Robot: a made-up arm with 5 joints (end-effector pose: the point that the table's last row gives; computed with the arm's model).
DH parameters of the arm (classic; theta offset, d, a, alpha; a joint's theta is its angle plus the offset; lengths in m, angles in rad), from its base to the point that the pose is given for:
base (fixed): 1.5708 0.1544 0 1.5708
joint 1: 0.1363 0 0.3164 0
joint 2: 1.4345 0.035 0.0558 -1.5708
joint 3: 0 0.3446 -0.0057 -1.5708
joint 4: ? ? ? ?
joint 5: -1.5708 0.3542 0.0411 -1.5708
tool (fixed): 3.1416 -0.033 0 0
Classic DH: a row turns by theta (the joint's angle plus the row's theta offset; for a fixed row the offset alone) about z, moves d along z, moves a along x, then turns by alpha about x.
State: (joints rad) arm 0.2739 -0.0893 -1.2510 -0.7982 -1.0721
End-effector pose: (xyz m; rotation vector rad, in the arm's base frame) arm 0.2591 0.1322 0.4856 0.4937 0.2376 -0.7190
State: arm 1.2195 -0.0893 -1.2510 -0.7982 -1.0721
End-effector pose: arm 0.2591 -0.1912 0.4555 1.3898 0.5819 -0.5742
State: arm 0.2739 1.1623 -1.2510 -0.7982 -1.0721
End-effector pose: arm 0.2591 0.0459 0.1950 1.6771 0.6905 -0.4990
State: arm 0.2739 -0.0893 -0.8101 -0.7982 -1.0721
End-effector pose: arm 0.1630 0.1178 0.5632 0.6484 -0.1889 -0.6728
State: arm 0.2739 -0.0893 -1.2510 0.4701 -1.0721
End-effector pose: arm -0.1288 0.2556 0.3780 -0.0061 0.1348 0.4455
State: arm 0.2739 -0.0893 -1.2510 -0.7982 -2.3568
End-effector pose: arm 0.3032 0.1054 0.4493 -0.0369 -0.9626 -0.9068
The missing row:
joint 4: 0 0.1048 0.0801 -1.5708
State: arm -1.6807 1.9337 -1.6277 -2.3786 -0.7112
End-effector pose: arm 0.2598 -0.6315 -0.1646 1.0743 0.7251 -2.2106
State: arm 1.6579 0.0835 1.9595 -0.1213 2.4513
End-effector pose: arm -0.0847 0.0250 0.4702 1.6287 0.2707 0.4934
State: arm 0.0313 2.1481 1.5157 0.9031 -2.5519
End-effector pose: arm 0.2632 0.3531 0.1642 -1.5274 -1.6205 -1.7629
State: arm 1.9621 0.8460 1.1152 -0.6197 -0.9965
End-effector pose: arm -0.2086 -0.1120 0.3432 -1.4172 0.4293 2.2496
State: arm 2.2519 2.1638 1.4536 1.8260 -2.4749
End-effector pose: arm 0.3952 -0.1640 0.7227 0.4962 0.0558 -1.5269
